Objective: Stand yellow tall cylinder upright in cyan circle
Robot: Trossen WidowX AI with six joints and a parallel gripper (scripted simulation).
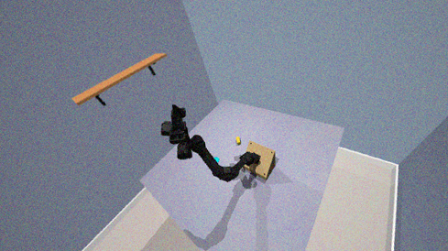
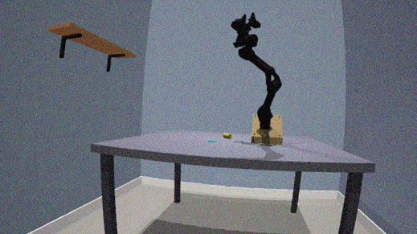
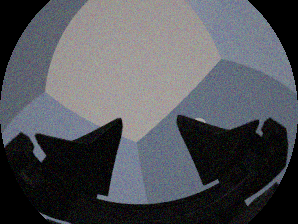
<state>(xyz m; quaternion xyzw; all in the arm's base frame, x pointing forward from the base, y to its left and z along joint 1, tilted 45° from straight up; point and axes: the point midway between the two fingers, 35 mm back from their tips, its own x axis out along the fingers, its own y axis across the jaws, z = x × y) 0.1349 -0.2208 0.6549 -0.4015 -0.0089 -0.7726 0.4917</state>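
Right now my gripper tip is 18 cm short of the yellow cylinder, 43 cm to the left of it and 75 cm above it. From my gripper tip the other things lie so: cyan circle: 23 cm ahead, 16 cm to the right, 77 cm below.
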